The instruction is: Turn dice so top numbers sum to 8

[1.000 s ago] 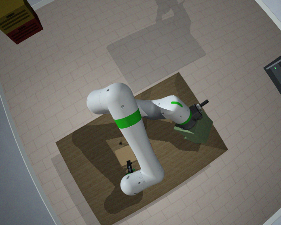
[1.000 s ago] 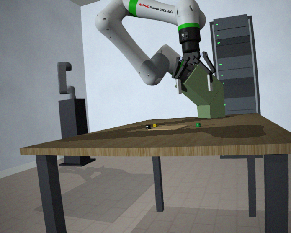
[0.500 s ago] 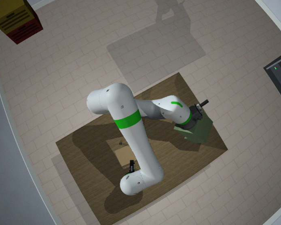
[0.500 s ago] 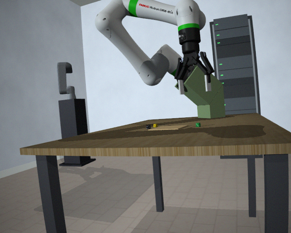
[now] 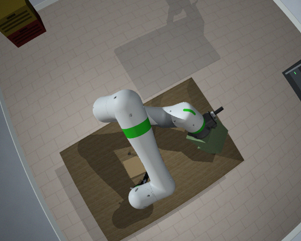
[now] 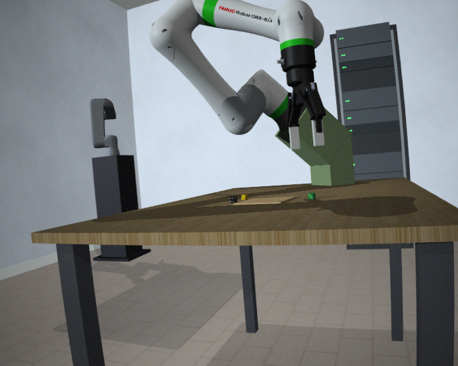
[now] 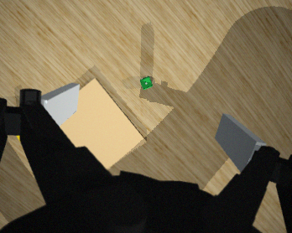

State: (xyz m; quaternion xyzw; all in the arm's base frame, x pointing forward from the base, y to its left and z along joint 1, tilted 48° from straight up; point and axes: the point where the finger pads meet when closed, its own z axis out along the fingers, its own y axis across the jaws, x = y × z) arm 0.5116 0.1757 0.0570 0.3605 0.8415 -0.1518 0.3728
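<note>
Now: hand 14 cm above the green die and 1 cm past it. Round my hand: tan mat (15 cm below, 13 cm to the right, 2 cm behind); yellow die (22 cm to the right, 14 cm below, 10 cm behind); black die (23 cm to the right, 14 cm below, 4 cm behind).
</note>
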